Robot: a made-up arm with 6 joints.
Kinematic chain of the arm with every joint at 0, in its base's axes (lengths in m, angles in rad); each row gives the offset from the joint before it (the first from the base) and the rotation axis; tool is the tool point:
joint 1: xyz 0 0 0.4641 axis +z
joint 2: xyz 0 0 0 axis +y
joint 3: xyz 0 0 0.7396 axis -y
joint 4: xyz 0 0 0 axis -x
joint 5: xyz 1.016 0 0 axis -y
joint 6: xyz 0 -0.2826 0 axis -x
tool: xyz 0 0 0
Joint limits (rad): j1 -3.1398..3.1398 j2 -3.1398..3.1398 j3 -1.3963..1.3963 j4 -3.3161..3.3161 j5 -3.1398..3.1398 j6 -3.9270..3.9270
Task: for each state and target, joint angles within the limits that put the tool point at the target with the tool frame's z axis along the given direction. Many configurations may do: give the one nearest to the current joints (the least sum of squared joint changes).
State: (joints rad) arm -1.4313 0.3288 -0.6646 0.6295 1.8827 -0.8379
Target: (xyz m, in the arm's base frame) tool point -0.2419 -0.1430 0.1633 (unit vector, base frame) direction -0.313 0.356 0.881
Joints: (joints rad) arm -1.2958 0.2912 -1.3413 -0.2794 2.0151 -0.3354
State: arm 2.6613 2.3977 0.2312 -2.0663 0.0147 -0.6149
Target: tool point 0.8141 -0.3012 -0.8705 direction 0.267 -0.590 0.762
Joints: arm 3.0984 3.1378 0.7130 -2.7947 0.4908 -0.9341
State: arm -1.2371 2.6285 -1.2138 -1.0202 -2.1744 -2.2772
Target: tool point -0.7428 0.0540 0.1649 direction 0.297 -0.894 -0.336
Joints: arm -0.4094 2.8092 -0.5973 -0.5133 -2.1794 -2.5796
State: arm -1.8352 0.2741 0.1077 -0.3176 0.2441 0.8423
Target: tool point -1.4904 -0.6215 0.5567 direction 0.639 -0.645 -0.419
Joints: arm -2.5940 0.9918 0.5455 0.5190 0.2592 1.5383
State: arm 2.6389 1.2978 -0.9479 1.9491 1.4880 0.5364
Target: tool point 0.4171 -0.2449 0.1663 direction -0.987 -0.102 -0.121
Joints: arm 2.8499 2.2776 -1.2879 1.9884 1.0941 0.0891
